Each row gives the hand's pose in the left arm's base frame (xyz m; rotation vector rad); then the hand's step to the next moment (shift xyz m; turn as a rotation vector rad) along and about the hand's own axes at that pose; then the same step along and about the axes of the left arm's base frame.
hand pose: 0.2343 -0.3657 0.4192 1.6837 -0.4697 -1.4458
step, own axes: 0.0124 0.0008 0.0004 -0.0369 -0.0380 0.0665
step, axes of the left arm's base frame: 0.0031 -0.0098 -0.0070 -0.0809 0.0257 -0.0054
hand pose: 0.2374 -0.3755 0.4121 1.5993 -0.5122 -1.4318
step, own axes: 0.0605 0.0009 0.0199 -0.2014 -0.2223 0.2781
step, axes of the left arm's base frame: -0.0037 -0.0551 -0.0318 -0.3657 0.1767 -0.0482
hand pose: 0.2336 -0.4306 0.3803 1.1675 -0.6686 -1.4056
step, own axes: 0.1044 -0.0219 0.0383 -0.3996 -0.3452 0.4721
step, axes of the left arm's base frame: -0.0304 -0.1035 -0.0348 -0.6156 0.3484 -0.0372
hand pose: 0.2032 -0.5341 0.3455 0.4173 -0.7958 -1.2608
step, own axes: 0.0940 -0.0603 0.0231 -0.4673 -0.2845 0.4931
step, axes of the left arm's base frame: -0.0490 -0.1030 0.0027 -0.5960 0.4327 -0.0022
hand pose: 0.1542 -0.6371 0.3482 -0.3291 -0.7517 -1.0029
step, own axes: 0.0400 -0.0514 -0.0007 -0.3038 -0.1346 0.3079
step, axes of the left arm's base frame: -0.0308 -0.0525 0.0233 -0.3393 0.3001 -0.0063
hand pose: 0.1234 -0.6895 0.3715 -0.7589 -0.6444 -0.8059
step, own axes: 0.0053 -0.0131 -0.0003 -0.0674 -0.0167 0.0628
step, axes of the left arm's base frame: -0.0078 -0.0084 0.0083 -0.0633 0.0683 -0.0090
